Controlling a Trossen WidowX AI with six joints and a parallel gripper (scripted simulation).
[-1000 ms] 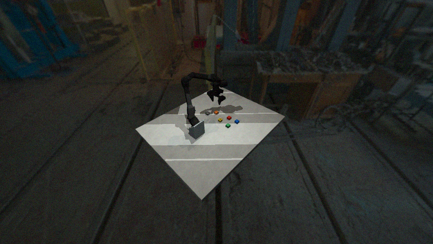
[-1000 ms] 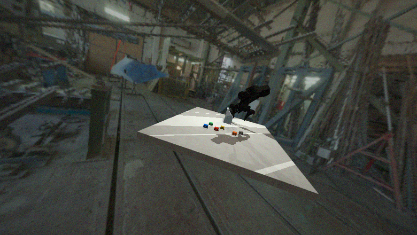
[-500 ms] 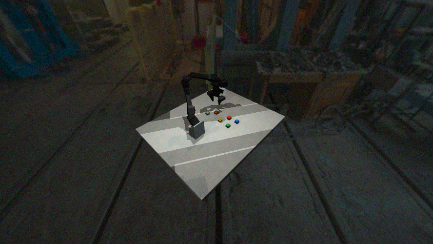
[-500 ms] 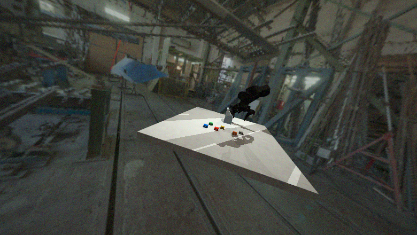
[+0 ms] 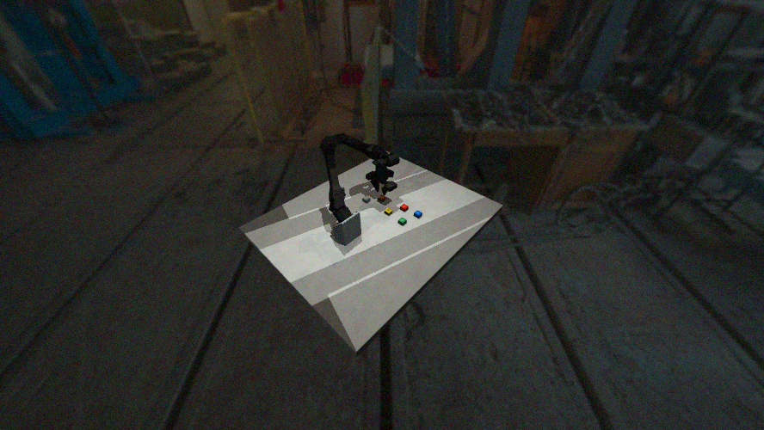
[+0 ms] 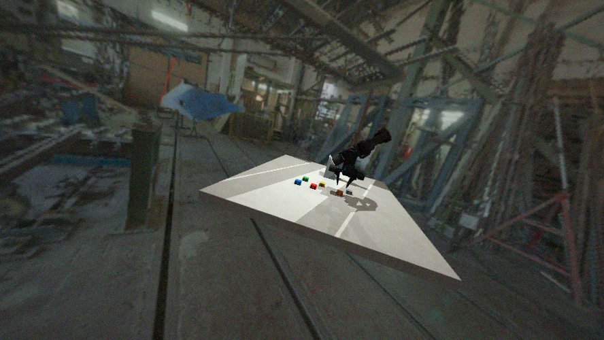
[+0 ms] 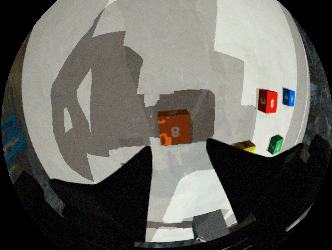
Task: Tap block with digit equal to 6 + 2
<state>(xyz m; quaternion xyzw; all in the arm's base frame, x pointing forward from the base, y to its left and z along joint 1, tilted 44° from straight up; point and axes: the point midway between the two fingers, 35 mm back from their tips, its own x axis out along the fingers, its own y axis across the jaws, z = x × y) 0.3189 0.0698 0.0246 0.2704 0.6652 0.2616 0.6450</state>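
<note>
Now: gripper tip 4 cm above the orange block. Round my gripper tip: grey block (6 cm behind, 6 cm to the left, 4 cm below); then red block (2 cm ahead, 15 cm to the right, 4 cm below); then yellow block (6 cm behind, 11 cm to the right, 4 cm below).
</note>
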